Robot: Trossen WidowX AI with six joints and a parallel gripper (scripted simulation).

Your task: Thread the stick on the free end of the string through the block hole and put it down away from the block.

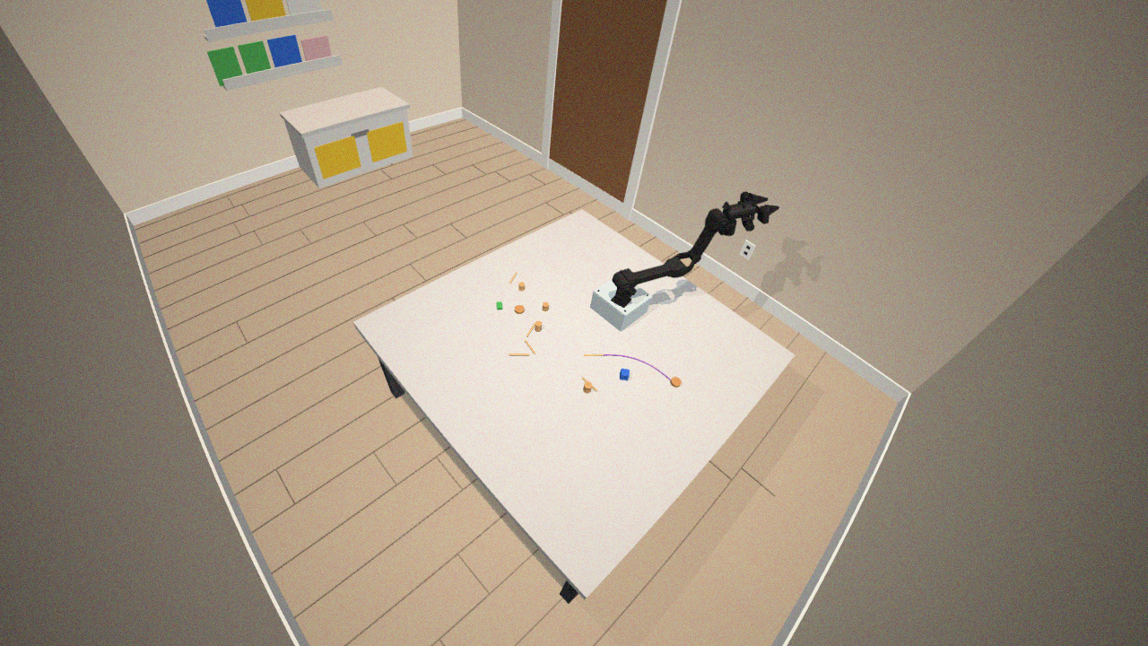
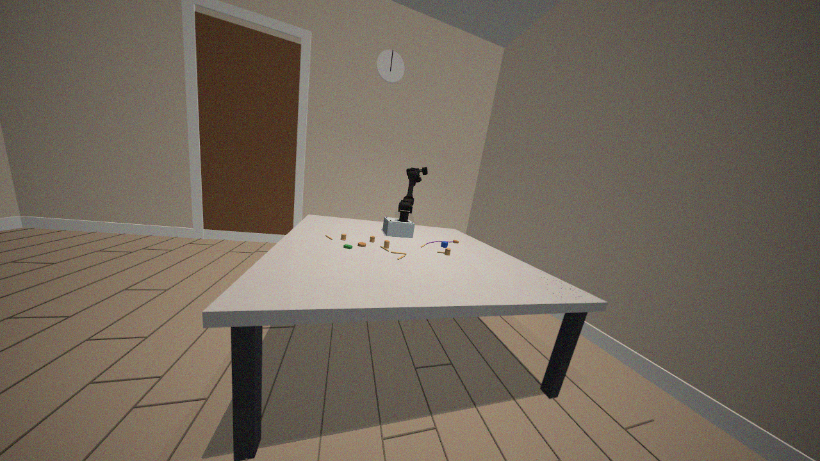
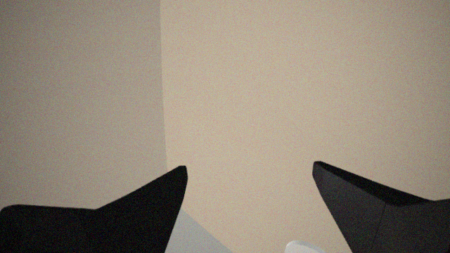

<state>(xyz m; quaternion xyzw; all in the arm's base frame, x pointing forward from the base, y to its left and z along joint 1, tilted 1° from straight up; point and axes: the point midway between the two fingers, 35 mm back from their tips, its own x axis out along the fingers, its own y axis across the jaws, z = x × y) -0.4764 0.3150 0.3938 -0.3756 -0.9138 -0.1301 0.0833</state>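
Right now my gripper tip is 76 cm short of the blue wooden block, 16 cm to the left of it and 47 cm above it. The rest, counted from my gripper tip: thin wooden stick (74 cm ahead, 29 cm to the right, 49 cm below); then purple string (72 cm ahead, 28 cm to the right, 49 cm below); then round wooden button (66 cm ahead, 1 cm to the left, 48 cm below).
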